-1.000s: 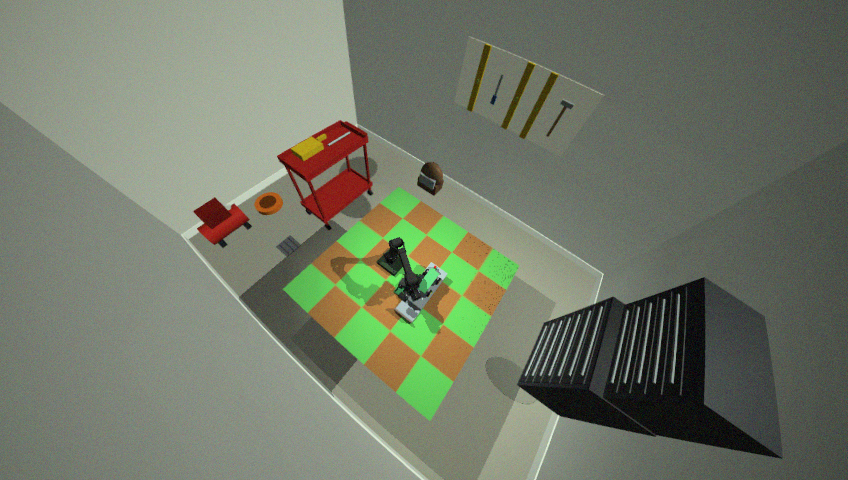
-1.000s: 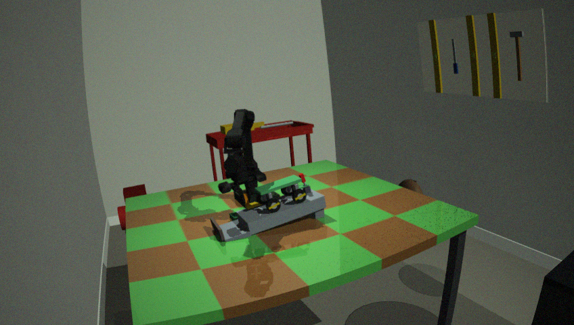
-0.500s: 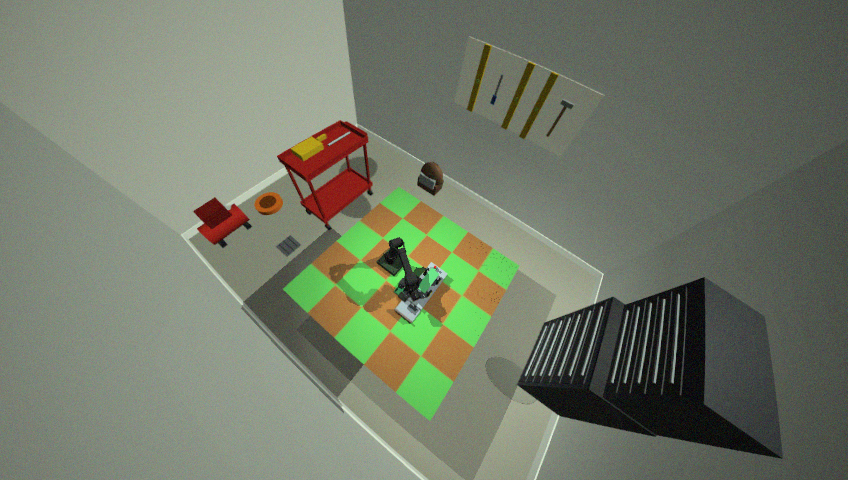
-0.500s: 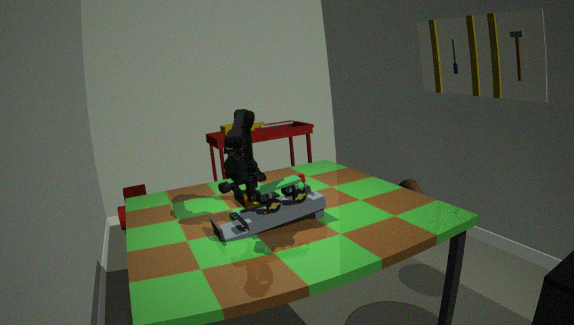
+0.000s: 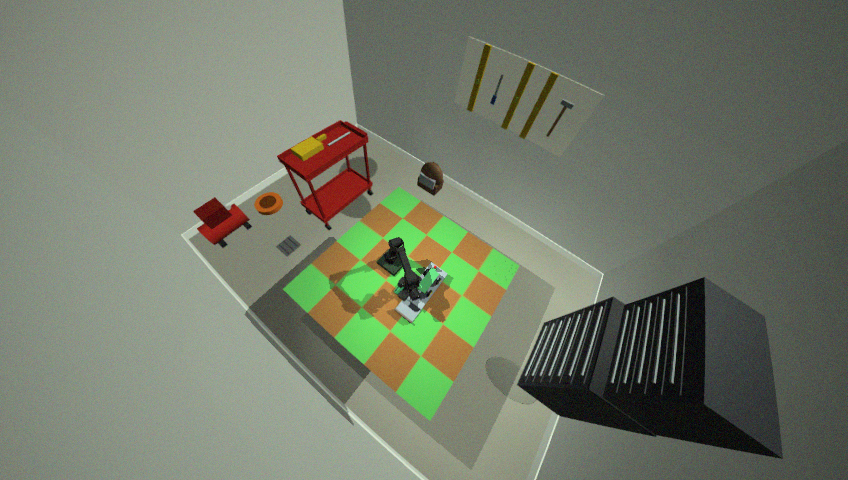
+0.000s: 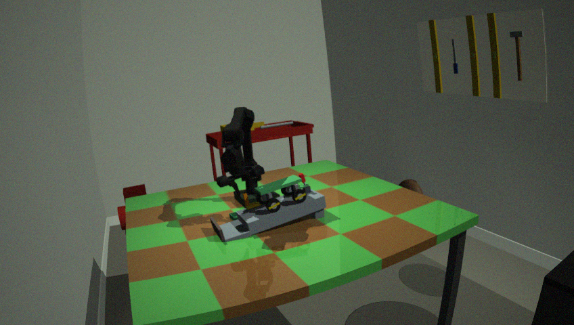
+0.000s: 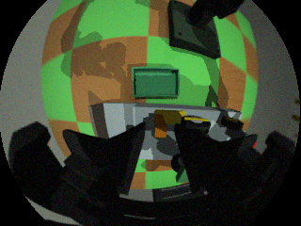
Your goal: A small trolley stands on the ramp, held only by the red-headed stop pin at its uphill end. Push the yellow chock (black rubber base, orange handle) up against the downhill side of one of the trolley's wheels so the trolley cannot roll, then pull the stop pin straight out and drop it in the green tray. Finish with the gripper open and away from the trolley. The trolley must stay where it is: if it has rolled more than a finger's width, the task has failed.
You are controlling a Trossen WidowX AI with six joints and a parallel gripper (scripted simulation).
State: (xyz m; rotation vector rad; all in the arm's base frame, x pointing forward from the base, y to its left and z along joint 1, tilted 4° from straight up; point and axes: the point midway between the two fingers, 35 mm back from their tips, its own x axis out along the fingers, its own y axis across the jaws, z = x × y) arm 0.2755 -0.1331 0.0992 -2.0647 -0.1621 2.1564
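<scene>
My gripper tip is now 3 cm to the right of the yellow chock and 3 cm above it. From my gripper tip the other things lie so: green tray (7 cm behind, 1 cm to the left, 12 cm below); then grey ramp (7 cm ahead, 12 cm to the left, 7 cm below); then trolley (7 cm ahead, 12 cm to the left).
</scene>
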